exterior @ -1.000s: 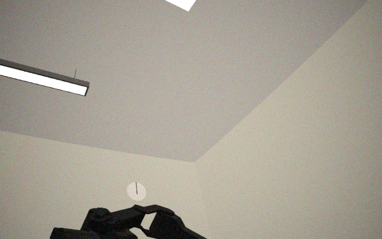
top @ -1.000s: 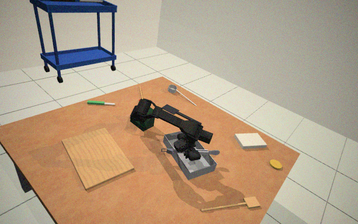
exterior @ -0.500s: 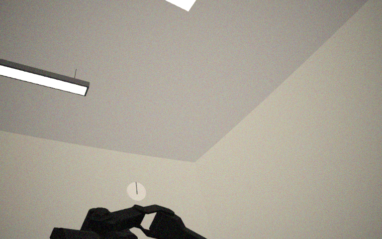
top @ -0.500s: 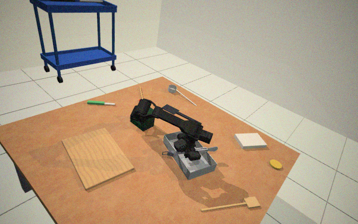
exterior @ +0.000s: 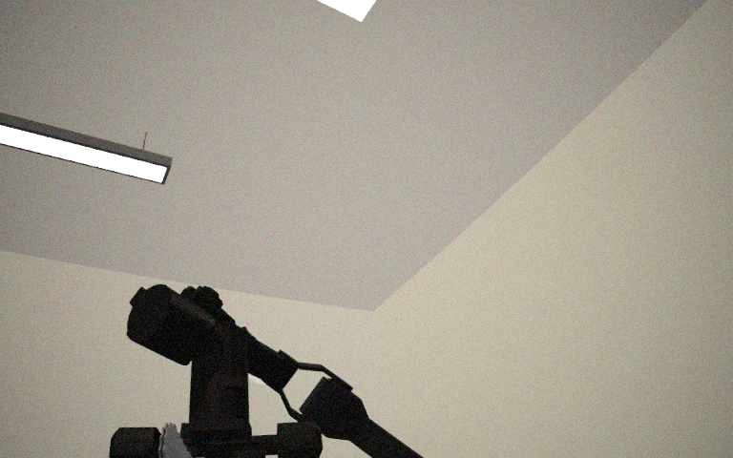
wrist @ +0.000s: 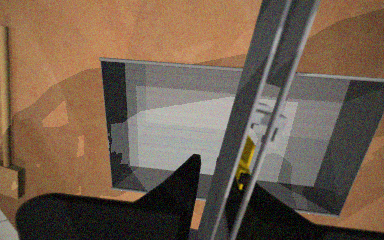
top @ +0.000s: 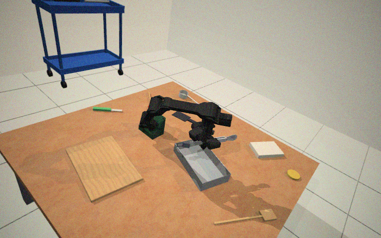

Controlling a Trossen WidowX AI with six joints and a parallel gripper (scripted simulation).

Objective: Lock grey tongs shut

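Right now my gripper tip is 4 cm below the yellow lock piece, 2 cm to the left of it and 1 cm past it. From my gripper tip the other things lie so: wooden board 38 cm to the right, 29 cm behind, 15 cm below; then grey roasting tin 13 cm below, 4 cm to the left, 2 cm behind; then black spatula 36 cm behind, 28 cm to the left, 16 cm below.
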